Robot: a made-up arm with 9 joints.
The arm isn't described. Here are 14 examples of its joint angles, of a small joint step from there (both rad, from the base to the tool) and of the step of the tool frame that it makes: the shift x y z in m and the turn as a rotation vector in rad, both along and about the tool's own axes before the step.
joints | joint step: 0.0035 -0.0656 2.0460 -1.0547 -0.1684 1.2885 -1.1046 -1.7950 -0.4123 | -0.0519 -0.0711 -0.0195 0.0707 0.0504 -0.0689 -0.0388 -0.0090 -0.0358
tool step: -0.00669 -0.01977 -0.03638 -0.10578 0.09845 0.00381
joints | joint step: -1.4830 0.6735 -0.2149 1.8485 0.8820 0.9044 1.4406 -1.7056 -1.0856 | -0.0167 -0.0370 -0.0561 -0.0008 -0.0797 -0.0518 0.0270 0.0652 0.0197
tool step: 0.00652 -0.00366 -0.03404 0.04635 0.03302 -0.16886
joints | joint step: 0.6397 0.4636 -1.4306 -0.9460 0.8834 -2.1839 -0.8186 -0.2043 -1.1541 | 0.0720 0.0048 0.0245 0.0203 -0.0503 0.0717 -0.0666 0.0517 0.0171
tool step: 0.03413 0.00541 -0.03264 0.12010 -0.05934 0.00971
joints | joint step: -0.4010 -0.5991 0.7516 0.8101 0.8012 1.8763 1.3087 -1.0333 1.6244 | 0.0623 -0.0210 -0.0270 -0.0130 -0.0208 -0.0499 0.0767 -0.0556 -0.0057
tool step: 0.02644 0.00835 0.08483 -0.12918 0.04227 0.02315
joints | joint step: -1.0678 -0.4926 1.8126 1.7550 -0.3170 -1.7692 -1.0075 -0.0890 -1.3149 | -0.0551 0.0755 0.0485 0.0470 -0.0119 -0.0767 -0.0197 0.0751 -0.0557
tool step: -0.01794 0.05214 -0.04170 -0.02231 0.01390 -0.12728
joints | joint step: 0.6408 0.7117 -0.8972 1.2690 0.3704 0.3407 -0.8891 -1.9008 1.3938 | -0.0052 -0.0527 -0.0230 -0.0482 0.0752 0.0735 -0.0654 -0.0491 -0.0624
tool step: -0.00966 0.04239 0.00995 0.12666 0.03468 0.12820
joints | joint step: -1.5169 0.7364 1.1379 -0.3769 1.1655 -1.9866 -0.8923 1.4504 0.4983 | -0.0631 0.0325 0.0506 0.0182 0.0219 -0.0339 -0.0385 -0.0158 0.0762
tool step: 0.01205 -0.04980 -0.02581 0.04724 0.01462 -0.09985
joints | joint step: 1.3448 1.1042 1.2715 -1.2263 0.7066 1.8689 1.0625 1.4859 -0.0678 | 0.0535 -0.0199 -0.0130 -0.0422 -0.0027 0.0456 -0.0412 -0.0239 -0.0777
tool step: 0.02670 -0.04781 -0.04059 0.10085 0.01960 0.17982
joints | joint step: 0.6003 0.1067 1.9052 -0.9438 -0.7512 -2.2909 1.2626 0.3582 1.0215 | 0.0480 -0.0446 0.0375 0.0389 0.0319 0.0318 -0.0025 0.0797 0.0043
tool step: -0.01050 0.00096 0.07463 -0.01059 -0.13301 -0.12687
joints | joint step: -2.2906 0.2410 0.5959 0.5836 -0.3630 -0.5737 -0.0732 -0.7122 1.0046 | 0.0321 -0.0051 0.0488 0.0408 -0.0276 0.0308 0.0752 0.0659 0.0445
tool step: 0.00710 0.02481 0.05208 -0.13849 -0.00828 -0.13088
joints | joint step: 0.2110 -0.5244 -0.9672 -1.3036 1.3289 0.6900 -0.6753 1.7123 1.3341 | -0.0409 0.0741 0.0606 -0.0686 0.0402 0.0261 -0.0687 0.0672 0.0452
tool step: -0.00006 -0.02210 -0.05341 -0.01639 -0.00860 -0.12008
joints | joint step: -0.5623 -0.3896 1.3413 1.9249 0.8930 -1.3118 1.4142 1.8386 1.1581 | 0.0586 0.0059 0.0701 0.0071 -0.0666 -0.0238 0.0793 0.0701 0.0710
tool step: 0.08050 -0.02253 0.02022 -0.00690 -0.17841 -0.18820
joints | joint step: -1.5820 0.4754 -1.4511 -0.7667 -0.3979 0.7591 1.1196 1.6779 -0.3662 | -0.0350 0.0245 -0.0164 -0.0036 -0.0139 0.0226 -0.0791 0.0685 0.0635
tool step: -0.01233 0.01879 -0.02262 0.08150 -0.00061 -0.13375
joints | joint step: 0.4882 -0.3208 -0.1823 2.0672 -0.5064 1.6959 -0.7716 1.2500 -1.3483 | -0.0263 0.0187 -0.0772 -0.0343 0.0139 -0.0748 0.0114 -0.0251 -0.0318
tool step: -0.01820 -0.04004 -0.04737 0.00398 -0.11157 0.10127
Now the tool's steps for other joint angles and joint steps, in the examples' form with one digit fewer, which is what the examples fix.
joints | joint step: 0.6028 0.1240 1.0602 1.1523 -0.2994 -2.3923 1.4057 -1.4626 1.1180 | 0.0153 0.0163 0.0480 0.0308 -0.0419 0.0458 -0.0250 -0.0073 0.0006
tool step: -0.0136 -0.0099 -0.0197 0.0641 -0.0282 0.0173
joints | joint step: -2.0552 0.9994 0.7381 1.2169 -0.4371 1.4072 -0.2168 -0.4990 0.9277 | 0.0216 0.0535 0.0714 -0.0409 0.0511 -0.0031 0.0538 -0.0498 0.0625
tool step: 0.0101 0.0079 0.0348 -0.0050 0.0667 -0.0062
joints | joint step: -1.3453 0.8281 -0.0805 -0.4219 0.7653 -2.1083 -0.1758 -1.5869 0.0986 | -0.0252 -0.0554 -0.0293 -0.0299 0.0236 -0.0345 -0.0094 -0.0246 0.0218
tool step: -0.0068 0.0023 0.0049 -0.0478 0.0092 -0.0277
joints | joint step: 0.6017 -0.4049 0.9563 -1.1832 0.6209 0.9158 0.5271 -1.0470 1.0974 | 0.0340 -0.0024 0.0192 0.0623 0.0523 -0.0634 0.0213 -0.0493 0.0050
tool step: -0.0425 0.0046 0.0287 0.0837 0.0471 -0.0196
